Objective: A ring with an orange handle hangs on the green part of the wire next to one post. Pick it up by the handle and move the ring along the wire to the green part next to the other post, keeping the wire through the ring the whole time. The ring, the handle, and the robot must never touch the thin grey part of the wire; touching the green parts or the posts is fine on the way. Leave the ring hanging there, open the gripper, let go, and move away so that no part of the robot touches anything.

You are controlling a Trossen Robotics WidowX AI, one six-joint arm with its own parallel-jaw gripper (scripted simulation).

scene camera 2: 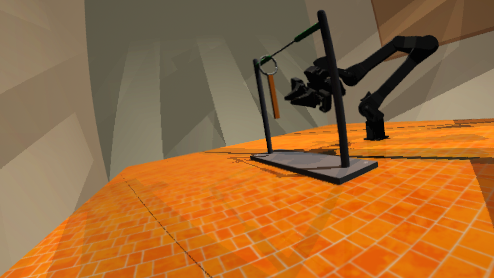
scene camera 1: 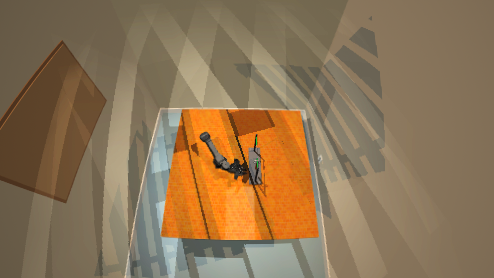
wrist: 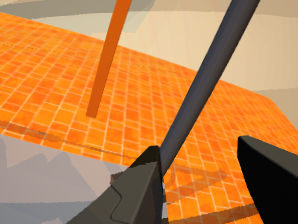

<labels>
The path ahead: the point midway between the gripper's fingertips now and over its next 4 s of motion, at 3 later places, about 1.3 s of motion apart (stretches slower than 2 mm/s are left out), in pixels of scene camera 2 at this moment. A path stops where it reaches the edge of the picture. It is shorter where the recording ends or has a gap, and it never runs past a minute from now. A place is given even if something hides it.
My gripper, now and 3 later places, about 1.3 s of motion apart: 287,100; 282,108; 264,114; 263,110
</labels>
